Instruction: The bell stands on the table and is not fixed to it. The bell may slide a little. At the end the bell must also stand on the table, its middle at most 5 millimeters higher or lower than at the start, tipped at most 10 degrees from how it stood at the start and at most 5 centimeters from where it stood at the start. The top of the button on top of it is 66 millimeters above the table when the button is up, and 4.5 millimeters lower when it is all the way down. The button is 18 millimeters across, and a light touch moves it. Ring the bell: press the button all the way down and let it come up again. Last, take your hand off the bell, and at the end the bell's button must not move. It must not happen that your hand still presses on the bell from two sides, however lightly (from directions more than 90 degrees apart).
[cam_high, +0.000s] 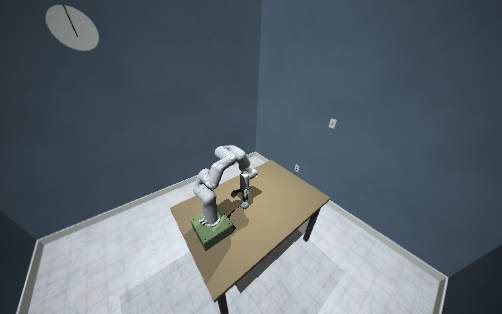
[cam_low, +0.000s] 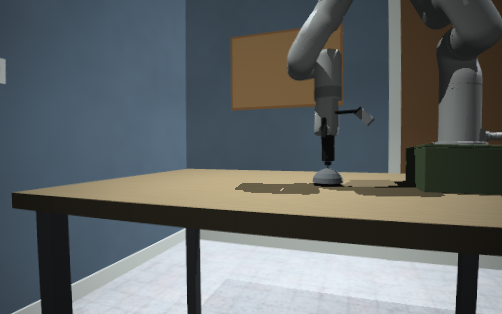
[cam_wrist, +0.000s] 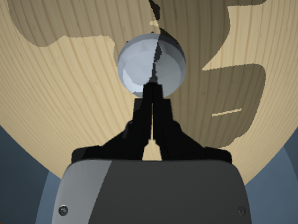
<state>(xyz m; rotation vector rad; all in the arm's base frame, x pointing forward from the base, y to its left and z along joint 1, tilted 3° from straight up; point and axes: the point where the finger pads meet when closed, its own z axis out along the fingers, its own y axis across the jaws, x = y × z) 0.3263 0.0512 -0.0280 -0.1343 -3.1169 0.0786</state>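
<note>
Right now the bell button is 30 mm below my hand. Also, from my hand: bell: 50 mm below.
</note>
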